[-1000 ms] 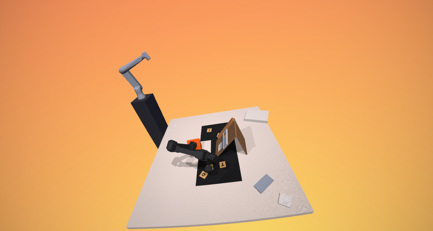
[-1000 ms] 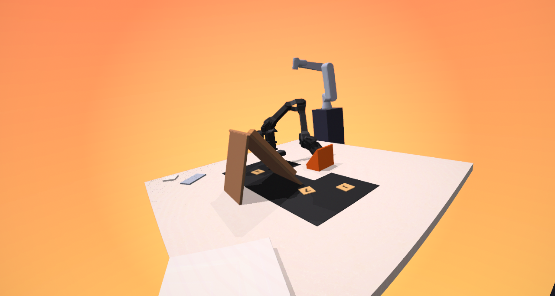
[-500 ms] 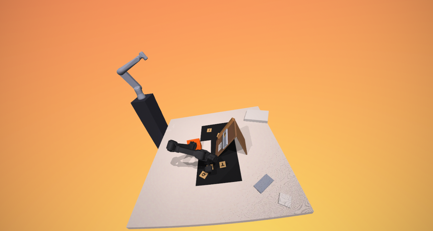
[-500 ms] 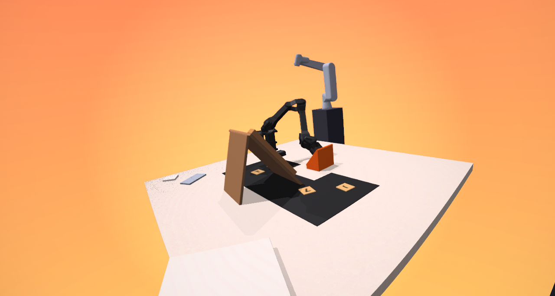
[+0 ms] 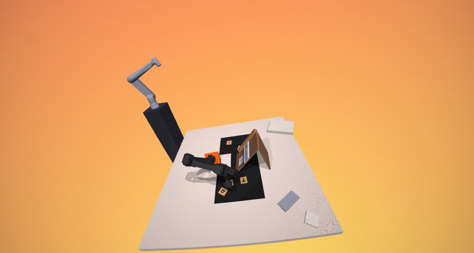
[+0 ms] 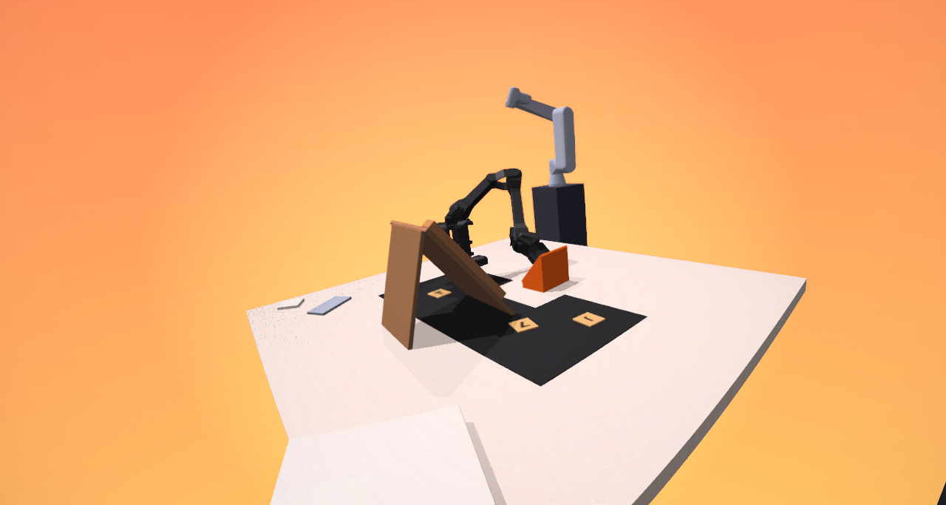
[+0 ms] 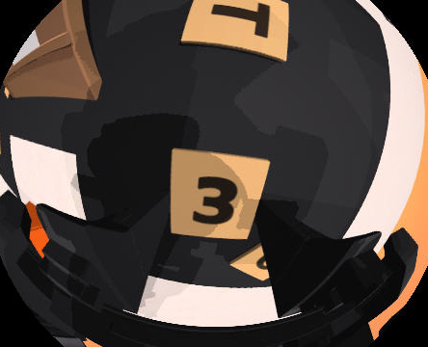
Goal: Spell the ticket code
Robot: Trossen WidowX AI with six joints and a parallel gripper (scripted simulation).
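Now: gripper tip 100 mm short of the white ticket, 180 mm to the right of it and 80 mm below it. From my gripper tip the other things lie so: black mat 20 mm ahead, 230 mm to the left; then grey slab 450 mm ahead, 150 mm to the right; then white square 570 mm ahead, 270 mm to the right.
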